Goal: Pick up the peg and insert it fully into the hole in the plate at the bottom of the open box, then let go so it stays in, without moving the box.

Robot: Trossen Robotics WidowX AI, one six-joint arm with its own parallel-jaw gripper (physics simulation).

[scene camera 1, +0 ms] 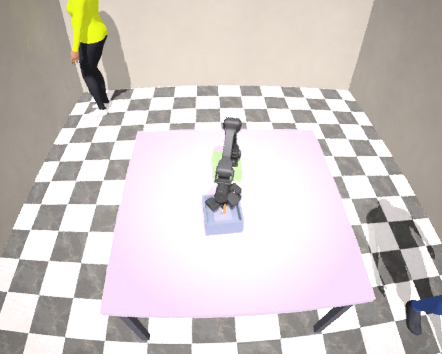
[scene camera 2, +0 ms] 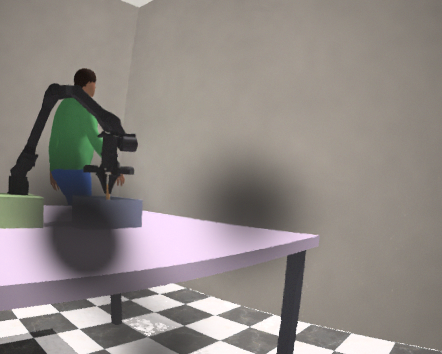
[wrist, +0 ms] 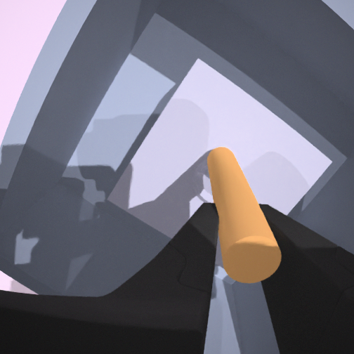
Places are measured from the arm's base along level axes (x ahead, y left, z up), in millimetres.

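Pixels of known places: gripper, between the fingertips: [scene camera 1: 223, 207] [scene camera 2: 107, 193]; arm's base, origin of its link: [scene camera 1: 232, 162] [scene camera 2: 17, 194].
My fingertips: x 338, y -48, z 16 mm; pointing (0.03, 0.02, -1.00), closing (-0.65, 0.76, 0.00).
Observation:
For each thing: its top centre in the pictures, then the offset to it from my fingertips. Level surfaces: height alone.
- orange peg, centre of its top: [scene camera 2: 108, 184] [scene camera 1: 224, 204] dx +4, dy +3, dz +32 mm
- blue-grey open box, centre of its top: [scene camera 2: 106, 197] [scene camera 1: 222, 208] dx -6, dy -6, dz -14 mm
- pink table, height of its surface: dz -112 mm
The orange peg [scene camera 1: 224, 210] [scene camera 2: 108, 194] [wrist: 244, 215] is held between the fingers of my gripper [scene camera 1: 225, 203] [scene camera 2: 107, 190] [wrist: 233, 215], which is shut on it over the open box. In the wrist view the peg's far end shows over the pale plate [wrist: 240, 120], and part of the hole's round rim shows just left of the peg, beyond the fingertips. The peg is outside the hole; the gap between its end and the plate is hard to tell. The blue-grey open box [scene camera 1: 223, 229] [scene camera 2: 127, 214] [wrist: 42, 107] stands on the table.
A green block or box [scene camera 1: 217, 160] [scene camera 2: 22, 212] stands on the pink table [scene camera 1: 165, 260] [scene camera 2: 200, 245], near the arm's base. The box walls surround the plate. A person in yellow [scene camera 1: 90, 22] and one in green [scene camera 2: 70, 135] stand beyond the table. Dark blurs mark scene camera 2.

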